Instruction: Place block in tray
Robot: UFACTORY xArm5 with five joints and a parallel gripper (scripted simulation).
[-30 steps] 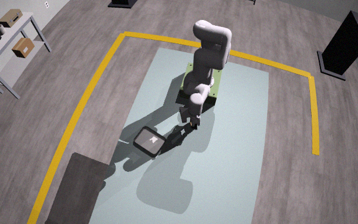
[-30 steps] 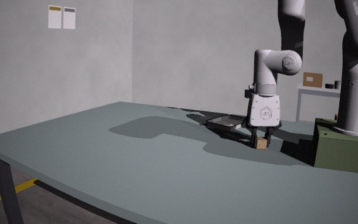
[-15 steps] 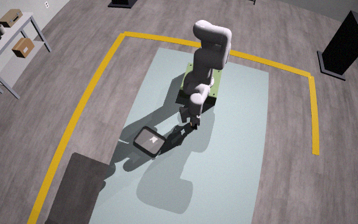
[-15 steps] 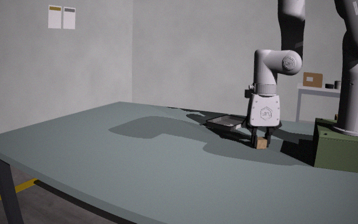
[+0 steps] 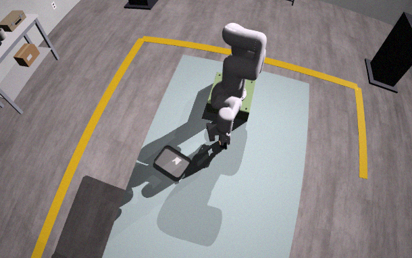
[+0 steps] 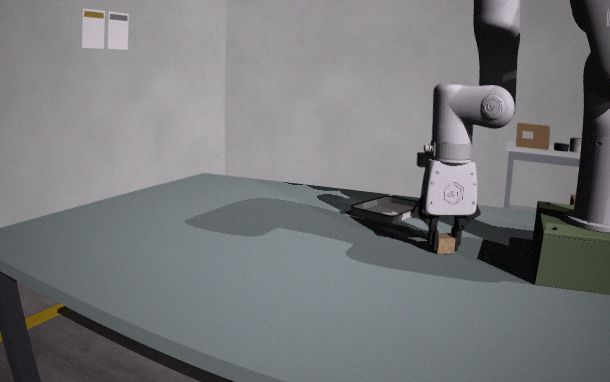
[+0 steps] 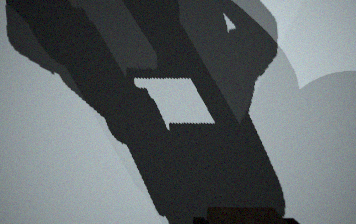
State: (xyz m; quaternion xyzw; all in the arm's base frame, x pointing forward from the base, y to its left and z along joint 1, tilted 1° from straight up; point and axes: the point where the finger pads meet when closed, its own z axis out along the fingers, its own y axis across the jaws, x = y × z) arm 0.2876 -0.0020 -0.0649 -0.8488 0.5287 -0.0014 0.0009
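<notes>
My gripper is now 18 cm short of the white tray, 22 cm to the left of it and 1 cm above it. Round my hand: tan wooden block (1 cm below).
</notes>
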